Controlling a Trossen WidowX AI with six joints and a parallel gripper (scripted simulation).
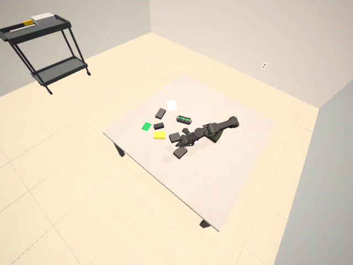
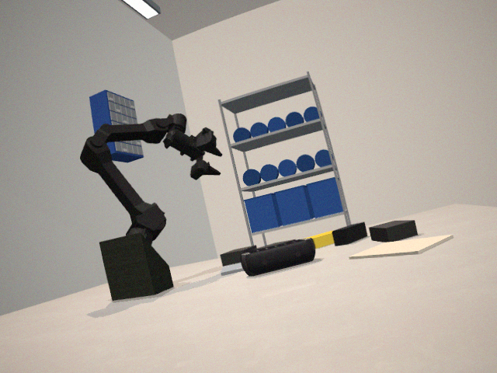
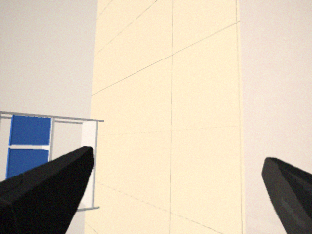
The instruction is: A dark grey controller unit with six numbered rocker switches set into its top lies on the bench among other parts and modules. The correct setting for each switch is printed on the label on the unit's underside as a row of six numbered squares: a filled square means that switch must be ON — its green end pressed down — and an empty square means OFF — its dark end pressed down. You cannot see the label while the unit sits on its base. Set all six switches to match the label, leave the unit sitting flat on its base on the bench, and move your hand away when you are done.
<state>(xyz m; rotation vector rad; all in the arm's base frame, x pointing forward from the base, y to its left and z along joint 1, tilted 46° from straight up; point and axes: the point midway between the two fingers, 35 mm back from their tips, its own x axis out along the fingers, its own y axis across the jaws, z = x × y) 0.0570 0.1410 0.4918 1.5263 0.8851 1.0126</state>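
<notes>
The light grey plate lies 32 cm below my gripper tip, 29 cm to the right of it and 11 cm ahead of it. Round my gripper tip: green card 49 cm ahead, 32 cm below, 10 cm to the right; then yellow block 31 cm below, 31 cm ahead, 12 cm to the right; then white sheet 52 cm ahead, 49 cm to the right, 32 cm below.
</notes>
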